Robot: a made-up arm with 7 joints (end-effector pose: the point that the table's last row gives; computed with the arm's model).
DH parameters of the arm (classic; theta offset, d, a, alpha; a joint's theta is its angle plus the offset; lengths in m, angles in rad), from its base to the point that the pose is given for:
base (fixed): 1.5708 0 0.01 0
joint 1: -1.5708 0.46 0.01 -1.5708
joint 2: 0 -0.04 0.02 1.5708
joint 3: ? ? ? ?
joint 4: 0 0.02 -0.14 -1.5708
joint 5: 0 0.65 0.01 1.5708
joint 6: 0 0.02 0.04 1.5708
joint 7: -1.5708 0 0.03 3.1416
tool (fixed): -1.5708 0.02 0 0
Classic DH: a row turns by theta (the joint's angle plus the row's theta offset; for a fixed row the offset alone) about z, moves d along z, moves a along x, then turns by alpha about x.
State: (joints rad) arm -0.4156 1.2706 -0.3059 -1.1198 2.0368 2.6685 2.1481
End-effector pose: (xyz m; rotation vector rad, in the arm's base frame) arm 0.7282 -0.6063 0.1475 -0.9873 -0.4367 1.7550
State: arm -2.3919 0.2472 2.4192 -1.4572 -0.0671 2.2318 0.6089
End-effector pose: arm 0.5086 -0.0963 1.2258 0.3899 -0.8968 -0.5868
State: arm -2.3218 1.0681 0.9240 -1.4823 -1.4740 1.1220 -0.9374
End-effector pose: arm -0.1566 -0.8866 0.3605 0.5331 0.9523 -0.2051
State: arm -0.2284 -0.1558 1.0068 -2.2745 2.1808 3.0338 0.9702
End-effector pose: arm 0.4648 0.3319 0.5970 1.1592 0.4275 -2.0283
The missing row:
joint 3: 0 0.41 0.03 1.5708
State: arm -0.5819 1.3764 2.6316 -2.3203 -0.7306 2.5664 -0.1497
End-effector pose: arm 0.1291 0.2281 0.9855 1.4301 -1.1596 1.7832
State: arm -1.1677 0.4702 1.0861 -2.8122 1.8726 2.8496 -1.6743
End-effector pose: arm 0.2820 0.0033 0.2352 0.6995 -0.1623 -0.3393
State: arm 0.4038 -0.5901 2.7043 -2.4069 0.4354 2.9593 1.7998
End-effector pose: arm -0.5045 0.0956 0.2334 0.1620 -0.0492 0.9476
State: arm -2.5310 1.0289 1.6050 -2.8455 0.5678 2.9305 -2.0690
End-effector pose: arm 0.2483 -0.1808 0.3257 0.2582 -1.1324 0.4661
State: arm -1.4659 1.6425 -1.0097 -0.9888 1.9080 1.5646 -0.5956
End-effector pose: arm -0.3968 -0.9233 0.1286 0.6263 -0.6525 -1.8564
